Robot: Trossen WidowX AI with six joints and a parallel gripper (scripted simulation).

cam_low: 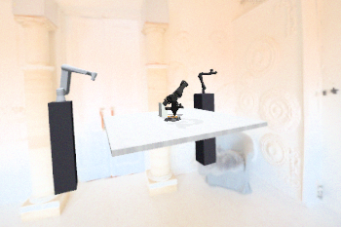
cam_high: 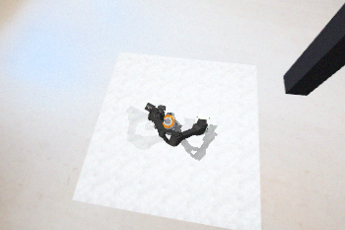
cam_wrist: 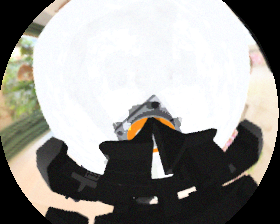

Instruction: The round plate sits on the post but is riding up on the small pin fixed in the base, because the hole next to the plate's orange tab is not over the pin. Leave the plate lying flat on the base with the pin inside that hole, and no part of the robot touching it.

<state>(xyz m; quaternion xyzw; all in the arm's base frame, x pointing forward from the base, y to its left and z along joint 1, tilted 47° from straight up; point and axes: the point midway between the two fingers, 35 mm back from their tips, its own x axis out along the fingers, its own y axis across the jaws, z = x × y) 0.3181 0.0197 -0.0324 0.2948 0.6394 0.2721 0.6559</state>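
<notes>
The round plate lies 30 mm behind my gripper tip, 10 mm to the right of it and 10 mm below it.
</notes>
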